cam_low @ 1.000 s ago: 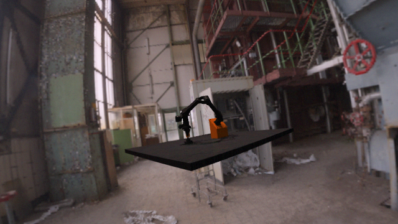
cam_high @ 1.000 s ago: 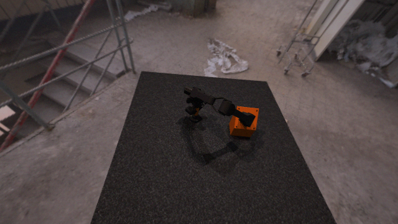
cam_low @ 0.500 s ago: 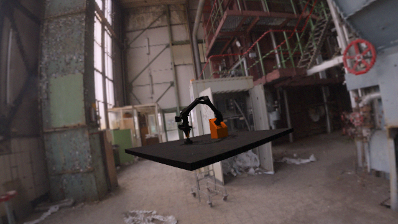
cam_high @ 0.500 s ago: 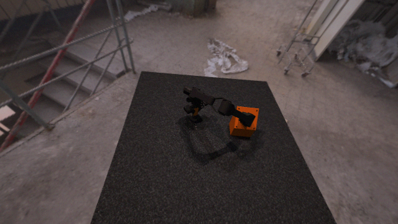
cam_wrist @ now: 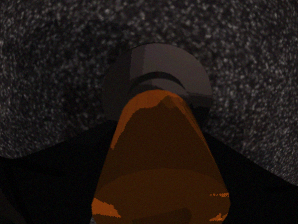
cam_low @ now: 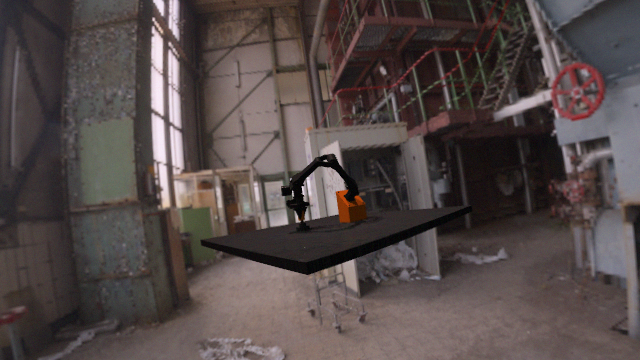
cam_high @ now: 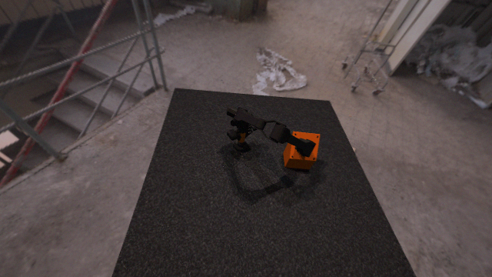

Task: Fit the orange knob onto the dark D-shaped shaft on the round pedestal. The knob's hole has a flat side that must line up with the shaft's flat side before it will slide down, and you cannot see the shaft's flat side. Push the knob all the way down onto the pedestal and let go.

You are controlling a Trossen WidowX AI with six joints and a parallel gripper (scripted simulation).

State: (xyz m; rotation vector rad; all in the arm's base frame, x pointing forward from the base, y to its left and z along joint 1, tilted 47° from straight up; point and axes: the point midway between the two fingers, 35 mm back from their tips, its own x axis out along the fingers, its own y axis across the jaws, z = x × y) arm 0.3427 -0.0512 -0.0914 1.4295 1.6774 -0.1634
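Now: the orange knob 2 cm above my gripper tip. Also, from my gripper tip: pedestal 4 cm below.
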